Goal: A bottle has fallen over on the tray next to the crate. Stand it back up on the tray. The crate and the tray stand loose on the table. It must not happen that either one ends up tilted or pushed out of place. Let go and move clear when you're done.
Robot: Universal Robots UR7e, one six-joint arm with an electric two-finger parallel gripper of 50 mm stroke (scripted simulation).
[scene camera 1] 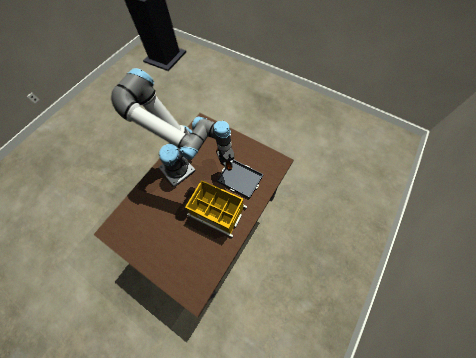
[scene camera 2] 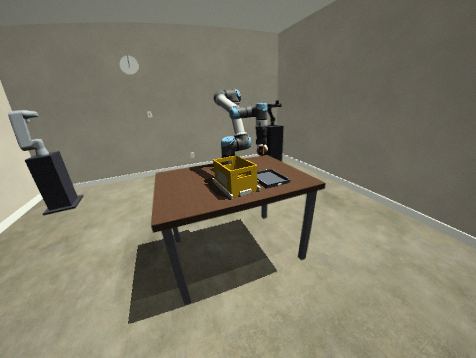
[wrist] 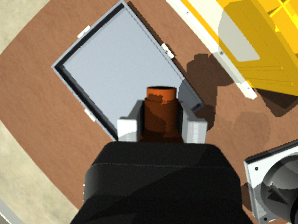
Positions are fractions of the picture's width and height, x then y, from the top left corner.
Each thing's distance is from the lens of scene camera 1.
tray (scene camera 1: 0.51,0.50): 149 cm
yellow compartmented crate (scene camera 1: 0.45,0.57): 143 cm
